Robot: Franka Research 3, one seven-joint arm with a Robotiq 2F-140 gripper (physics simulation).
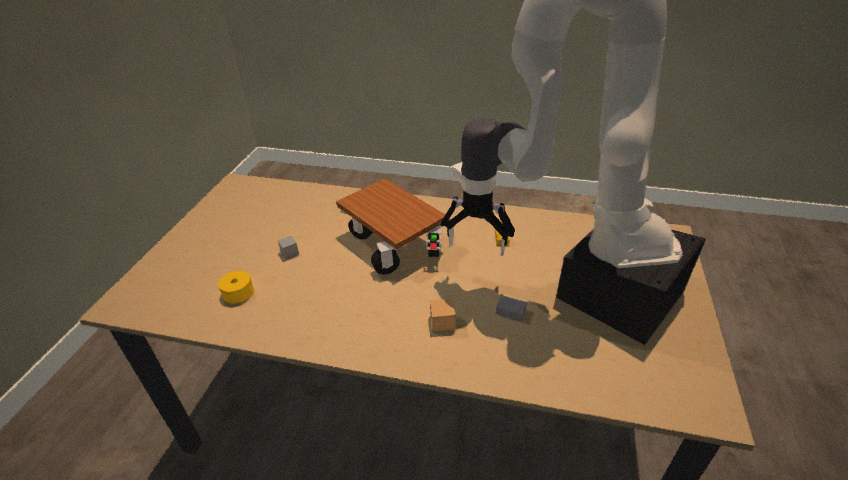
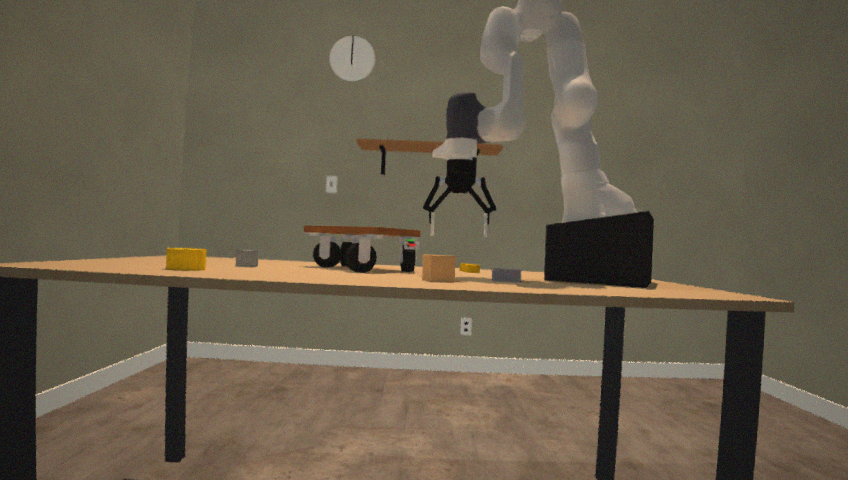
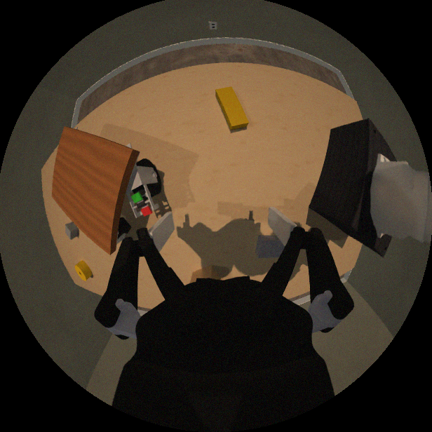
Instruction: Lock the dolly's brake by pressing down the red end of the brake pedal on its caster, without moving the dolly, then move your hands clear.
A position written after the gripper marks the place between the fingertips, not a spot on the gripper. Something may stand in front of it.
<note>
In view: the gripper (image 2: 458,236), a dolly (image 1: 398,217), an orange block (image 2: 436,268), a yellow cylinder (image 1: 236,287) and a yellow bar (image 3: 231,107).
The dolly also shows in image 2 (image 2: 359,255) and in image 3 (image 3: 90,176). The orange block also shows in image 1 (image 1: 442,313). The yellow cylinder shows as well in image 2 (image 2: 186,259).
</note>
